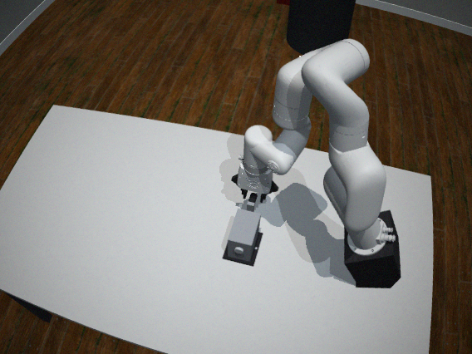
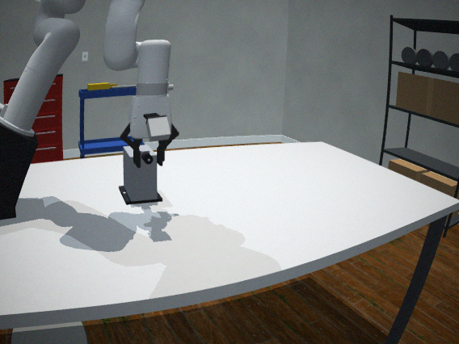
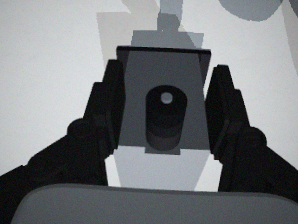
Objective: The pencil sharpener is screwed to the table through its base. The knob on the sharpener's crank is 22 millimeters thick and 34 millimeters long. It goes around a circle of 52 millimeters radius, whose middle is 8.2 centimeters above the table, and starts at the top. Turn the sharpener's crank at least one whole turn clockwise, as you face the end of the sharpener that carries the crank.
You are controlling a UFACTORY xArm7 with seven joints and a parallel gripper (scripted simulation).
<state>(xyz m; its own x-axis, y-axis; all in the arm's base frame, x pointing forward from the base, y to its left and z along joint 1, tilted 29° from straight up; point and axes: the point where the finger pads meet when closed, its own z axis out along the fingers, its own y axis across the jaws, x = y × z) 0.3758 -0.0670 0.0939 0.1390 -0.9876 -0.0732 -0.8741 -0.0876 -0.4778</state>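
Now: hand 2 cm to the right of the dark crank knob.
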